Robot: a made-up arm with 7 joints.
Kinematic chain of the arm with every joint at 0, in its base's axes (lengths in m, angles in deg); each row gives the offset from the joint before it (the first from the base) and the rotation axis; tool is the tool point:
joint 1: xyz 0 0 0 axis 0 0.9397 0.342
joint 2: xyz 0 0 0 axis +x
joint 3: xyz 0 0 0 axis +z
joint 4: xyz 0.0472 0 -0.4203 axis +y
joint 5: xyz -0.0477 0 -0.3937 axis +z
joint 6: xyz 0 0 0 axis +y
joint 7: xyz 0 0 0 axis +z
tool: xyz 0 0 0
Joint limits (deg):
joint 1: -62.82..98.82
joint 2: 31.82..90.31
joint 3: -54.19..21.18
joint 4: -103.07..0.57
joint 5: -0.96..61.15
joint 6: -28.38..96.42
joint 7: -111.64..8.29
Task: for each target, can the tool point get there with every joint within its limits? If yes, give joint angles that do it. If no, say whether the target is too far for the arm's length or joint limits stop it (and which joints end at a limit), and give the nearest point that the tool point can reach.
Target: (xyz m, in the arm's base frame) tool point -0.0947 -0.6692 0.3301
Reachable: no: joint limits stop it (at a limit: joint 1, joint 2, joint 4) | nearest point 0.5283 -0.2419 -0.0037 | short by 0.826 m
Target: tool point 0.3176 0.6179 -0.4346
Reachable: yes | joints -21.37 54.84 -30.54 -11.83 27.27 19.85 -68.62
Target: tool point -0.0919 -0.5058 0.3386
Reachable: no: joint limits stop it (at a limit: joint 1, joint 2, joint 4) | nearest point 0.5391 -0.2094 0.0553 | short by 0.753 m
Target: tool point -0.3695 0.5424 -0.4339
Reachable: yes | joints 57.01 50.40 -1.68 -45.86 54.23 12.66 -3.42
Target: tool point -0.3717 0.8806 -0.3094
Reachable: no: too far | nearest point -0.3032 0.7183 -0.2524 | short by 0.185 m
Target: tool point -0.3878 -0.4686 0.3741
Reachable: no: joint limits stop it (at a limit: joint 1, joint 2, joint 3, joint 4) | nearest point -0.4774 -0.1925 -0.2694 | short by 0.706 m
